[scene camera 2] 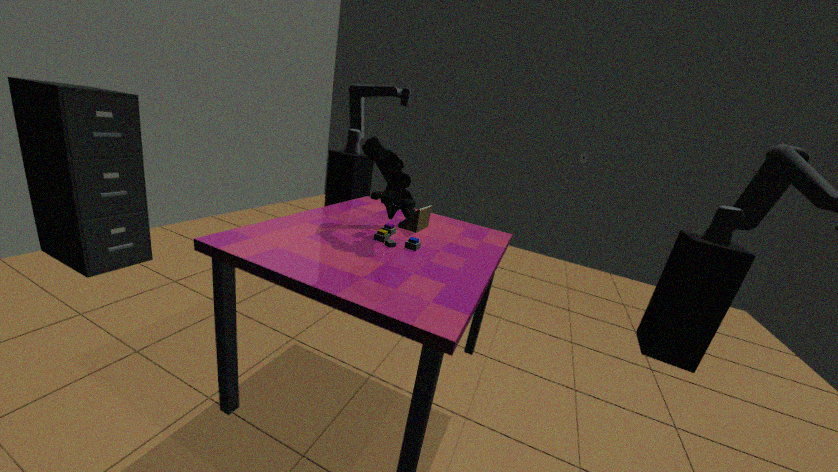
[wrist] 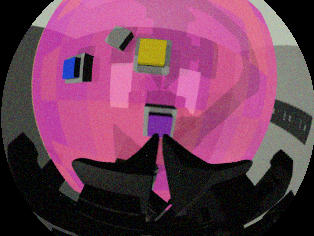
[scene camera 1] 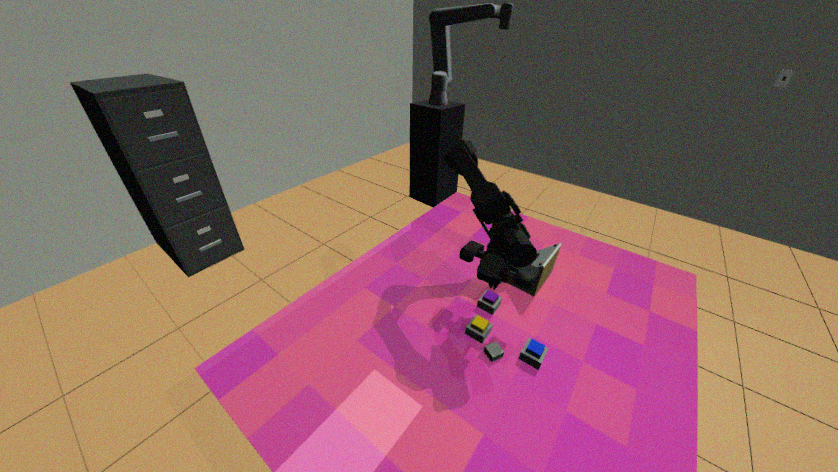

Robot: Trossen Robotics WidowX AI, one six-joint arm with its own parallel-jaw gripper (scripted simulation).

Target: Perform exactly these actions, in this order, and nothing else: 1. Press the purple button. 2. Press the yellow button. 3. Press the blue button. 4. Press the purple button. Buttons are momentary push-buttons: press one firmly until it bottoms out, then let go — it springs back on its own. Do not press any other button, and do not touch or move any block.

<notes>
The gripper [scene camera 1: 492, 288] is shut, with nothing in its grasp. Further things: a yellow button [wrist: 152, 51].
The gripper is seen too in the wrist view [wrist: 160, 137].
</notes>
